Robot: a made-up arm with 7 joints. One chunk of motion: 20 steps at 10 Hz.
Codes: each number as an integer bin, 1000 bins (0 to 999) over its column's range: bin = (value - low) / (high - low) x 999, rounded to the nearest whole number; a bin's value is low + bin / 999 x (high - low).
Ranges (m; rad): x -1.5..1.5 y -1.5..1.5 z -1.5..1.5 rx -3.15..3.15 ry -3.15..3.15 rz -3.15..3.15
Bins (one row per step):
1: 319 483 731 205 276 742
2: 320 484 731 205 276 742
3: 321 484 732 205 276 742
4: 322 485 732 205 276 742
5: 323 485 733 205 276 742
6: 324 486 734 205 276 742
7: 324 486 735 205 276 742
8: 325 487 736 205 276 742
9: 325 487 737 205 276 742
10: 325 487 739 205 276 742
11: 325 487 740 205 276 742
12: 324 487 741 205 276 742
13: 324 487 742 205 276 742
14: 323 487 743 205 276 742
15: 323 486 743 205 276 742
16: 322 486 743 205 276 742
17: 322 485 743 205 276 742
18: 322 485 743 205 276 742
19: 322 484 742 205 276 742
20: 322 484 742 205 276 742
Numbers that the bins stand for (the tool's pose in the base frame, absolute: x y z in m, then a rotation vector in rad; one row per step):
1: -0.5420 -0.0495 0.6952 -1.8572 -1.4095 1.5293
2: -0.5390 -0.0465 0.6952 -1.8572 -1.4095 1.5293
3: -0.5360 -0.0465 0.6982 -1.8572 -1.4095 1.5293
4: -0.5330 -0.0435 0.6982 -1.8572 -1.4095 1.5293
5: -0.5300 -0.0435 0.7012 -1.8572 -1.4095 1.5293
6: -0.5270 -0.0405 0.7042 -1.8572 -1.4095 1.5293
7: -0.5270 -0.0405 0.7072 -1.8572 -1.4095 1.5293
8: -0.5240 -0.0375 0.7102 -1.8572 -1.4095 1.5293
9: -0.5240 -0.0375 0.7132 -1.8572 -1.4095 1.5293
10: -0.5240 -0.0375 0.7192 -1.8572 -1.4095 1.5293
11: -0.5240 -0.0375 0.7222 -1.8572 -1.4095 1.5293
12: -0.5270 -0.0375 0.7252 -1.8572 -1.4095 1.5293
13: -0.5270 -0.0375 0.7282 -1.8572 -1.4095 1.5293
14: -0.5300 -0.0375 0.7312 -1.8572 -1.4095 1.5293
15: -0.5300 -0.0405 0.7312 -1.8572 -1.4095 1.5293
16: -0.5330 -0.0405 0.7312 -1.8572 -1.4095 1.5293
17: -0.5330 -0.0435 0.7312 -1.8572 -1.4095 1.5293
18: -0.5330 -0.0435 0.7312 -1.8572 -1.4095 1.5293
19: -0.5330 -0.0465 0.7282 -1.8572 -1.4095 1.5293
20: -0.5330 -0.0465 0.7282 -1.8572 -1.4095 1.5293

